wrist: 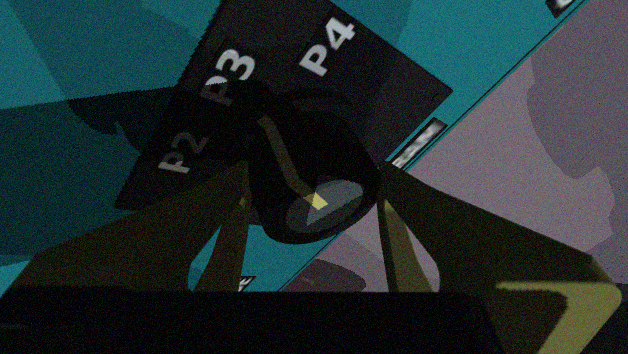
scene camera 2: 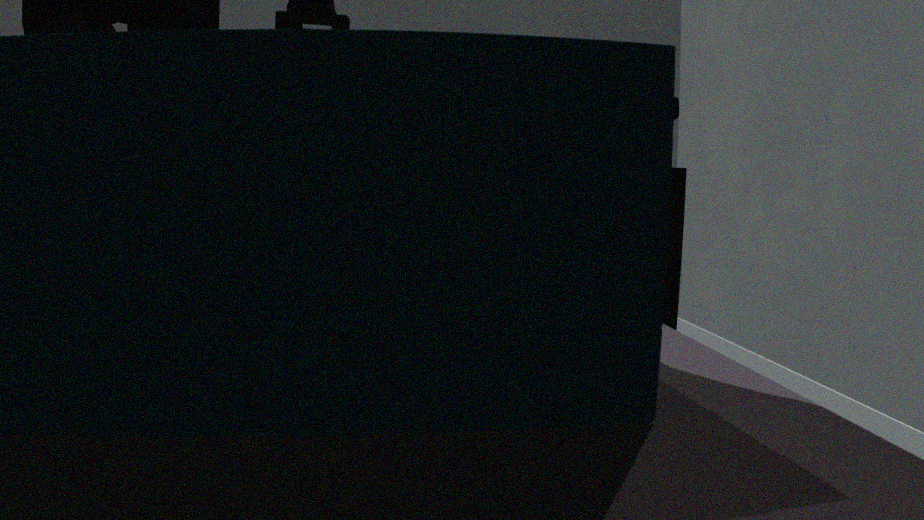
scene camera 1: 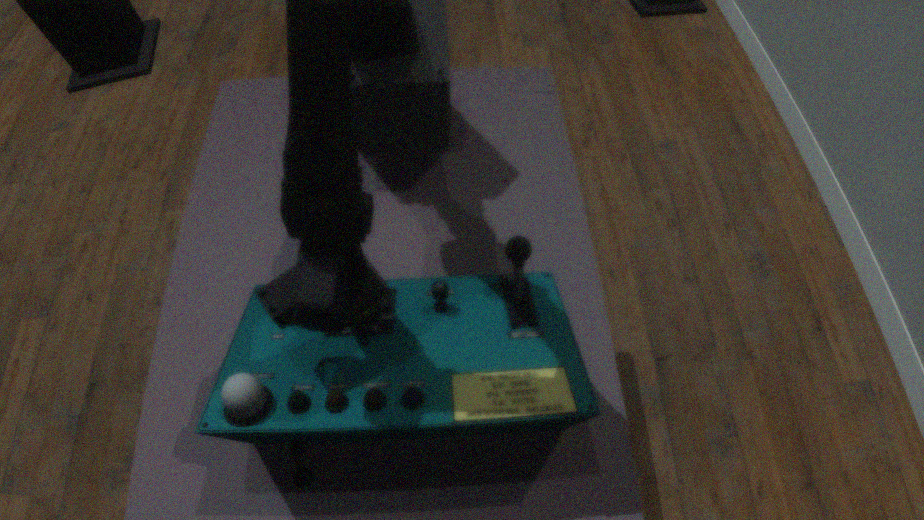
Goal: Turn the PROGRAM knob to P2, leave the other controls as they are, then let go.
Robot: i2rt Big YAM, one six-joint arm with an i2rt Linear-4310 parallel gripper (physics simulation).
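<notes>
The black PROGRAM knob stands on a dark scale plate in the wrist view. Its yellow pointer line points up and left, toward the P3 mark. The P2 mark lies left of the knob and the P4 mark above it. My gripper is shut on the knob, one finger against each side. In scene camera 1 the gripper hides the knob at the back left of the teal control panel.
A white dome and a row of round dark buttons line the panel's front. A small stick, a ball-topped lever and a yellow label plate are further right. In scene camera 2 the dark box blocks most of the view.
</notes>
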